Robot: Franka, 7 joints.
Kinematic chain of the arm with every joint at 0, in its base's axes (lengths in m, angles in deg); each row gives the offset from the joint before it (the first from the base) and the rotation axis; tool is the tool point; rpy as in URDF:
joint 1: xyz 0 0 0.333 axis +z
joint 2: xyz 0 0 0 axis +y
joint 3: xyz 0 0 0.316 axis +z
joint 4: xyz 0.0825 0 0 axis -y
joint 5: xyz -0.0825 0 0.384 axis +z
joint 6: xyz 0 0 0 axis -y
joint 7: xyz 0.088 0 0 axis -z
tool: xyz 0 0 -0.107 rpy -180 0 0
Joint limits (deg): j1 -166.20..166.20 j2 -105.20..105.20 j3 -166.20..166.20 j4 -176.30..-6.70 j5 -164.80..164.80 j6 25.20..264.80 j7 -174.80..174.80
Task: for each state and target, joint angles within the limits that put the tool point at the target. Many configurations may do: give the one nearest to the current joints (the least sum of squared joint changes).
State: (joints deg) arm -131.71 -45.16 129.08 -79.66 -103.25 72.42 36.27
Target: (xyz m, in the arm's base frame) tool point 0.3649 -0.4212 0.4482
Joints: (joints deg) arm -160.48 -41.79 112.75 -114.06 -91.87 68.48 36.27
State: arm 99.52 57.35 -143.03 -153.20 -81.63 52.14 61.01
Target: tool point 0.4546 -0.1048 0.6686
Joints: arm 95.90 34.67 -112.86 -117.87 -97.23 80.75 61.01
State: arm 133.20 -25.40 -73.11 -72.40 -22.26 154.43 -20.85
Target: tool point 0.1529 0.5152 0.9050
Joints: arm 142.95 -5.39 -65.64 -75.81 -22.52 153.89 -20.85
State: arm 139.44 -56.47 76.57 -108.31 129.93 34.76 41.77
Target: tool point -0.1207 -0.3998 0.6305
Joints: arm 149.81 -55.23 52.00 -126.42 126.20 25.20 41.77
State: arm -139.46 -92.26 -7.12 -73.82 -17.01 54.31 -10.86
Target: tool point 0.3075 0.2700 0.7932
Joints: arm -144.84 -92.05 -0.83 -72.04 -15.45 55.65 -10.86
